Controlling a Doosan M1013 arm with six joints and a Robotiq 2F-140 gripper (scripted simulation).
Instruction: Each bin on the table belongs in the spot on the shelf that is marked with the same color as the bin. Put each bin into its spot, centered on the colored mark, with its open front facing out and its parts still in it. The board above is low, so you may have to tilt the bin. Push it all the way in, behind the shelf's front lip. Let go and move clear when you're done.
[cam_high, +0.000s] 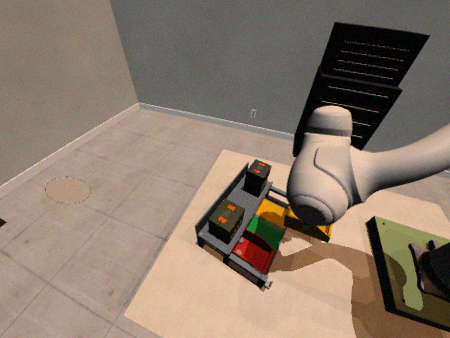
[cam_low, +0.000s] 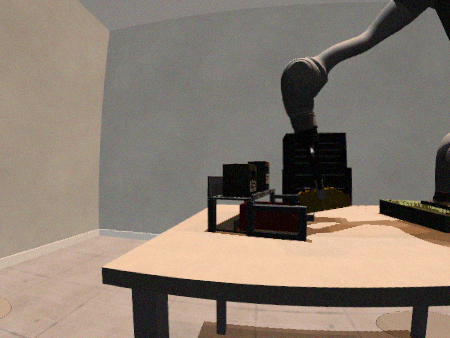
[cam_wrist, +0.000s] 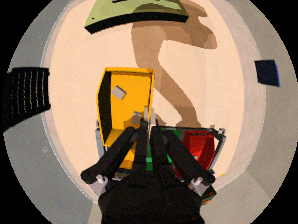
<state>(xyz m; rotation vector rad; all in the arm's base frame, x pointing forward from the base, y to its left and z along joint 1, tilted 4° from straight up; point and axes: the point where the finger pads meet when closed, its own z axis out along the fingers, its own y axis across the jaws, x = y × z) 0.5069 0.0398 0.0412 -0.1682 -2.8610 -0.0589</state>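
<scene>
The yellow bin lies 2 cm behind my hand, 5 cm to the right of it and 4 cm below it. Round my hand: dark box 23 cm ahead, 8 cm to the right, 5 cm above; then red bin 16 cm ahead, 16 cm to the left, 7 cm below.
</scene>
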